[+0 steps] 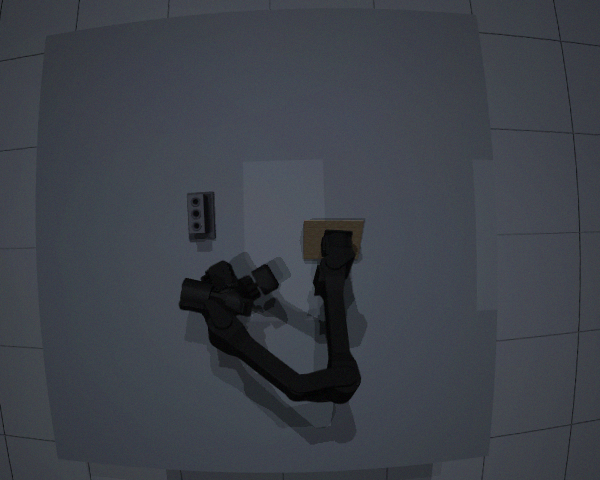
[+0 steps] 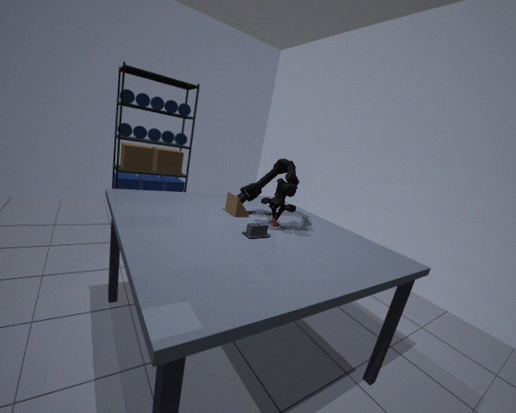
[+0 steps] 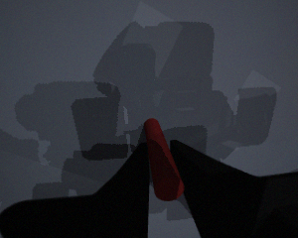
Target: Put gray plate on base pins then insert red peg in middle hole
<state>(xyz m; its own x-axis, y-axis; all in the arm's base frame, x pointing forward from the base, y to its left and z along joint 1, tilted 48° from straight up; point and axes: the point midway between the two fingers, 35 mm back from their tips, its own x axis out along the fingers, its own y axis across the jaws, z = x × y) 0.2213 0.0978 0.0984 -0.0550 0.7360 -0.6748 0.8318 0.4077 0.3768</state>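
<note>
The gray plate lies 12 cm ahead of my gripper tip, 18 cm to the right of it and 1 cm above it. Round my gripper tip: dark base: 12 cm ahead, 18 cm to the right, 3 cm below; then red peg: right at my gripper tip.
</note>
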